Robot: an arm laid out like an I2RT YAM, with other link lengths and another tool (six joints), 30 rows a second.
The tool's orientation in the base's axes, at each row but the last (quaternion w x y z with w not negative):
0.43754 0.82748 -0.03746 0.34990
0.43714 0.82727 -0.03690 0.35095
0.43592 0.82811 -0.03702 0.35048
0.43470 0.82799 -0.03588 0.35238
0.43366 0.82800 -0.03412 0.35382
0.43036 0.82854 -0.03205 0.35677
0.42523 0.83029 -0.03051 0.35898
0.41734 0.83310 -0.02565 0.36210
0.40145 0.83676 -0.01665 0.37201
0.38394 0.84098 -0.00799 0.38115
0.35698 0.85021 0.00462 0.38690
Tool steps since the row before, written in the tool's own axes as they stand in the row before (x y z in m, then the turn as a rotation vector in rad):
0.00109 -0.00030 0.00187 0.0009 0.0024 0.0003
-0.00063 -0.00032 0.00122 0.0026 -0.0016 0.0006
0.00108 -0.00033 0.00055 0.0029 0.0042 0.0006
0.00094 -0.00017 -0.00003 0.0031 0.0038 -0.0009
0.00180 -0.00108 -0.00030 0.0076 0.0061 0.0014
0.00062 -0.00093 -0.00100 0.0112 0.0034 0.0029
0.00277 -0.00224 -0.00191 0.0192 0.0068 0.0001
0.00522 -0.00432 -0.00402 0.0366 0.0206 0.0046
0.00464 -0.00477 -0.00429 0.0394 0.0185 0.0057
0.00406 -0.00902 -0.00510 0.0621 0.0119 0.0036
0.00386 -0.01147 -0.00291 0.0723 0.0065 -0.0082
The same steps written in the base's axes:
0.00195 -0.00095 -0.00024 0.0000 -0.0015 0.0021
0.00031 -0.00087 -0.00106 0.0029 0.0012 0.0003
0.00123 0.00006 0.00023 0.0010 -0.0023 0.0045
0.00075 0.00036 0.00047 0.0004 -0.0009 0.0049
0.00157 0.00134 0.00047 0.0042 -0.0029 0.0084
0.00023 0.00148 0.00012 0.0087 -0.0014 0.0082
0.00176 0.00352 0.00092 0.0119 0.0005 0.0166
0.00300 0.00703 0.00190 0.0225 -0.0072 0.0350
0.00230 0.00742 0.00153 0.0259 -0.0058 0.0350
0.00240 0.01082 -0.00103 0.0427 0.0066 0.0463
0.00386 0.01140 -0.00318 0.0435 0.0206 0.0550

